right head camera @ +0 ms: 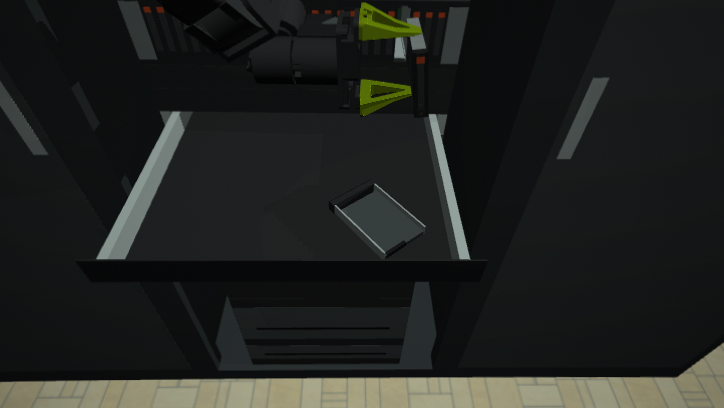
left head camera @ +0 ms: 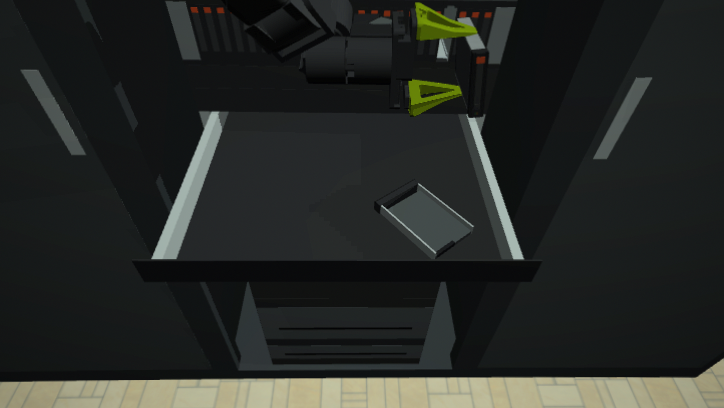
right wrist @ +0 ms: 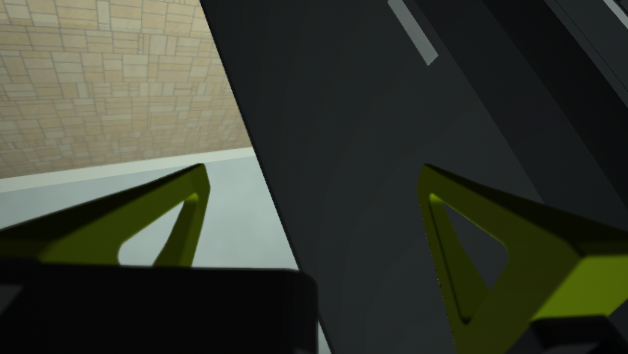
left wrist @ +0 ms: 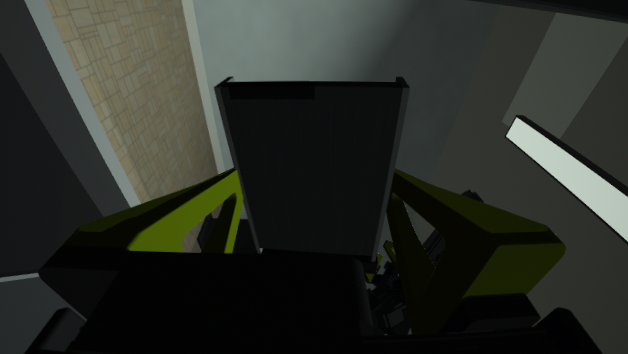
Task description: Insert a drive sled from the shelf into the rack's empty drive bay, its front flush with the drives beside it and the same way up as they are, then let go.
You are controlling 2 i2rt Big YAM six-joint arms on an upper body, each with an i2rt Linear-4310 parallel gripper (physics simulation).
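Places are measured from the left arm's base along level axes (x down, y ahead, z right), in centimetres.
Pixels of known places: left gripper, fingertip midpoint: (left wrist: pixel 313 176); right gripper, fingertip midpoint: (right wrist: pixel 313 175).
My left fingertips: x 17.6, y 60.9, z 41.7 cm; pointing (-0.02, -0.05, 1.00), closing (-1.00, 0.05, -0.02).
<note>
For each thing: its top centre in the pictures, then the offset to it from my left fingertips. Level surfaces: height alone.
- drive sled, top centre: (left wrist: pixel 394 195) (right head camera: pixel 421 30) (left head camera: pixel 477 29) dx -4.5, dy -0.9, dz -0.3 cm
- second sled, top centre: (left wrist: pixel 45 329) (right head camera: pixel 376 212) (left head camera: pixel 423 212) dx +17.3, dy -9.5, dz -4.9 cm
- pulled-out shelf, surface height: dx +19.0 cm
My left gripper (left head camera: pixel 468 60) (right head camera: pixel 416 60) (left wrist: pixel 313 176) is shut on a drive sled (left head camera: pixel 477 88) (right head camera: pixel 420 88) (left wrist: pixel 315 130) across its long narrow edges. The sled stands upright, its dark front towards the head cameras, its orange tag near the top. It is in front of the row of drives (left head camera: pixel 217 38) (right head camera: pixel 174 38) at the back, near the row's right end. A pale narrow gap, seemingly the empty bay (left head camera: pixel 442 50) (right head camera: pixel 399 49), shows just left of the sled, partly hidden by a finger. My right gripper (right wrist: pixel 313 175) is open and empty.
A second sled (left head camera: pixel 428 217) (right head camera: pixel 382 217) lies flat and askew on the pulled-out shelf (left head camera: pixel 268 192) (right head camera: pixel 217 192), below the left gripper. Pale rails (left head camera: pixel 187 187) (right head camera: pixel 440 167) edge the shelf. Dark cabinet panels with pale handles (left head camera: pixel 622 119) (right head camera: pixel 582 119) (right wrist: pixel 414 32) flank it.
</note>
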